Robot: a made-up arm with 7 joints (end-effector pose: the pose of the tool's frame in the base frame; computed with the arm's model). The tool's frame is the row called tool. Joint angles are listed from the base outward.
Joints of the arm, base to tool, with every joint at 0 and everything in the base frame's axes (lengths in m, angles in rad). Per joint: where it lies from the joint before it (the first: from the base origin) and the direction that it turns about. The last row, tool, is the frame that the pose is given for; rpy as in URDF.
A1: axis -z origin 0 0 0.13
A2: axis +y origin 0 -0.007 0.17
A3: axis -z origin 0 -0.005 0.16
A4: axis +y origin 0 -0.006 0.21
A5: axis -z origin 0 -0.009 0.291
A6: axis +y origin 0 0 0.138
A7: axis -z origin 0 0 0.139
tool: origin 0 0 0 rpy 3.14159 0 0
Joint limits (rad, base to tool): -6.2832..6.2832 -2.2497..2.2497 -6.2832..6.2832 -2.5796..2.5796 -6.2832..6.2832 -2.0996..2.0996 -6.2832..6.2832
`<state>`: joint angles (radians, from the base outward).
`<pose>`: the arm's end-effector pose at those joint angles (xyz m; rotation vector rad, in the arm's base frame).
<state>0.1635 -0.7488 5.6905 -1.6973 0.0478 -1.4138 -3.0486</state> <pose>-0.4154 -0.1941 0.1902 -0.2734 -0.6503 0.5153</pose>
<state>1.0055 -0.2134 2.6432 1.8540 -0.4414 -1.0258 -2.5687</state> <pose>-0.4570 0.3497 0.5239 2.0037 -1.1118 1.3105</pose>
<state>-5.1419 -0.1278 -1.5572 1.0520 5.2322 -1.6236 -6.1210</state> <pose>0.3131 0.0803 0.9516 -2.0357 -0.5828 -0.2514</pose>
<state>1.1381 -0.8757 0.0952 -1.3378 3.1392 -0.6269 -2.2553</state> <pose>-0.3016 0.7044 0.2783 0.9871 -1.8450 2.1050</pose>
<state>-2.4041 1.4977 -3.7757 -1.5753 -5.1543 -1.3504 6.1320</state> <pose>-0.3688 0.1009 -0.1098 1.0408 0.0746 -2.5660</pose>
